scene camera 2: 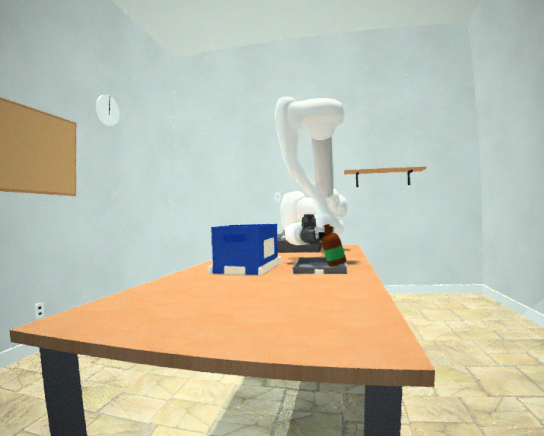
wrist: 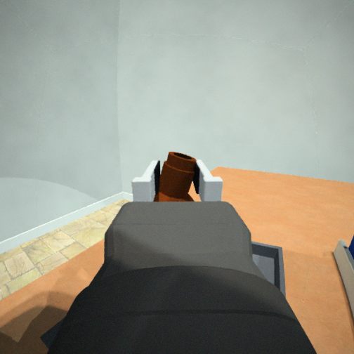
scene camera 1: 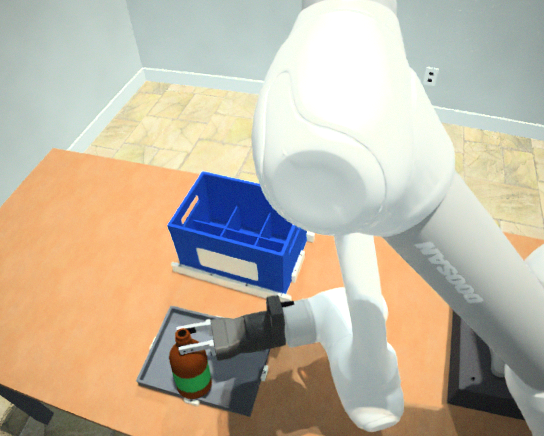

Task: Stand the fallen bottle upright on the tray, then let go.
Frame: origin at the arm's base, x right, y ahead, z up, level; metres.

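Seen in the pictures: gripper, fingertip midpoint: (scene camera 2: 328,229) (scene camera 1: 178,340).
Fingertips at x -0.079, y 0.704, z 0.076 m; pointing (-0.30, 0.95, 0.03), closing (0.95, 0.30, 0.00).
Offsets run from my fingertips to a thing's top centre.
A brown bottle @(dx -0.012, dy -0.011, dz +0.020 m) (scene camera 1: 190,367) (scene camera 2: 333,247) (wrist: 177,177) with a green band is held by its neck over the front left part of the grey tray @(dx +0.031, dy -0.030, dz -0.128 m) (scene camera 1: 233,404) (scene camera 2: 305,271) (wrist: 281,270). It leans a little: in scene camera 2 its neck tips to the left and its base is to the right, near the tray's right rim. My gripper (scene camera 1: 183,338) (scene camera 2: 327,230) (wrist: 176,170) is shut on the bottle's neck, one finger on each side, and reaches in roughly level. Whether the base touches the tray cannot be told. The gripper body hides the bottle's lower part in the wrist view.
A blue crate @(dx +0.321, dy -0.076, dz +0.022 m) (scene camera 1: 183,248) (scene camera 2: 237,252) with compartments stands behind the tray, with light strips around its foot. A dark tray-like box (scene camera 1: 456,370) lies at the right, partly behind the arm. The table's front edge runs near the grey tray.
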